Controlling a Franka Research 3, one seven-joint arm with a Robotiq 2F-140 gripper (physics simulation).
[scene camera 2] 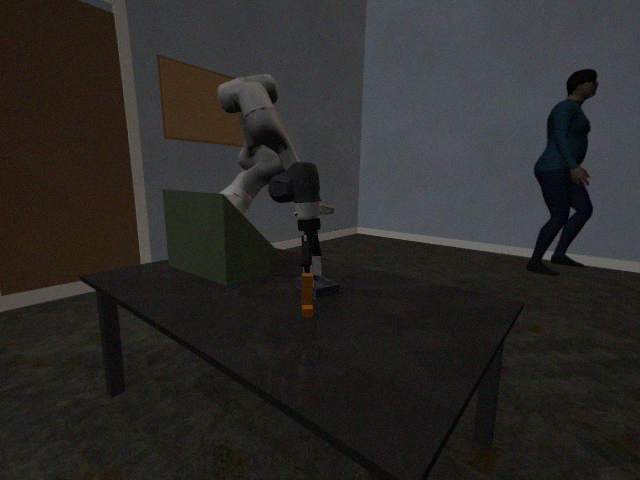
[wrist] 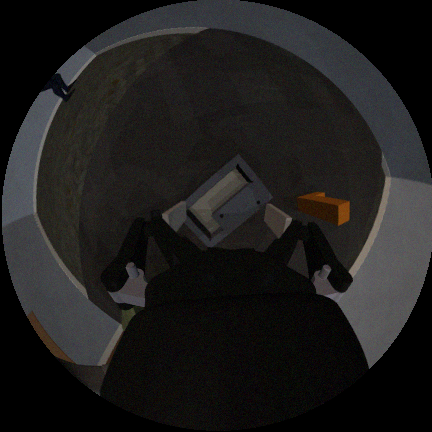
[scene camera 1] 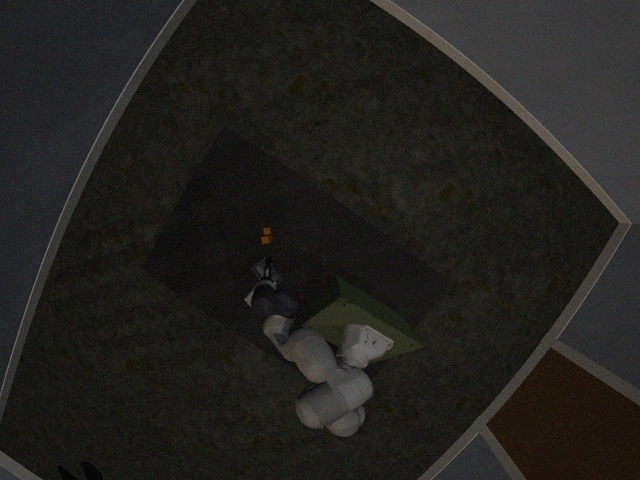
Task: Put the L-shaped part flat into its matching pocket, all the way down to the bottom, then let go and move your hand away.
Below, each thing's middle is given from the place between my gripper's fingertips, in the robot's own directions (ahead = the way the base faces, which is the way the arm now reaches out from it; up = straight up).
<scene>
I see the grey pocket block (wrist: 233, 193) 10 mm ahead of my hand, 10 mm to the left of it and 20 mm below it. Also, from my hand: orange L-shaped part (wrist: 334, 210) 80 mm ahead, 160 mm to the right, 20 mm above.
</scene>
